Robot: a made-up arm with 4 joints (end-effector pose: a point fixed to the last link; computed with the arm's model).
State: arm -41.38 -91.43 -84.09 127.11
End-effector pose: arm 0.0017 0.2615 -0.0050 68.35 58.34 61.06
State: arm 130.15 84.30 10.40 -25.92
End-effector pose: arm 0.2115 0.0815 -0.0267 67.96 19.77 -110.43
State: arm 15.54 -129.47 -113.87 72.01
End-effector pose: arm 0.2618 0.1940 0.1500 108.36 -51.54 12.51
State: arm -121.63 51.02 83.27 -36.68
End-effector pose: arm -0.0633 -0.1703 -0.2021 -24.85 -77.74 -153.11
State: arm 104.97 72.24 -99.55 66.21
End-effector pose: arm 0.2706 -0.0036 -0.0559 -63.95 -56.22 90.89
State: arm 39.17 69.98 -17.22 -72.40
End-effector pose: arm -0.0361 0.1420 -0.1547 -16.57 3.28 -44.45
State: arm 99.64 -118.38 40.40 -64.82
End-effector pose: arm 0.1059 -0.3261 0.2053 -129.58 -77.13 34.71
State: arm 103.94 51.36 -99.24 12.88
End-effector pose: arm 0.2364 0.0582 -0.1652 -18.41 -64.67 138.08
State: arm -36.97 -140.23 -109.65 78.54
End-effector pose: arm -0.0175 0.3085 0.1493 120.52 -5.21 60.50
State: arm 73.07 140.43 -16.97 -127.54
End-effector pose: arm 0.0528 0.0995 0.0594 -2.32 18.39 -60.66
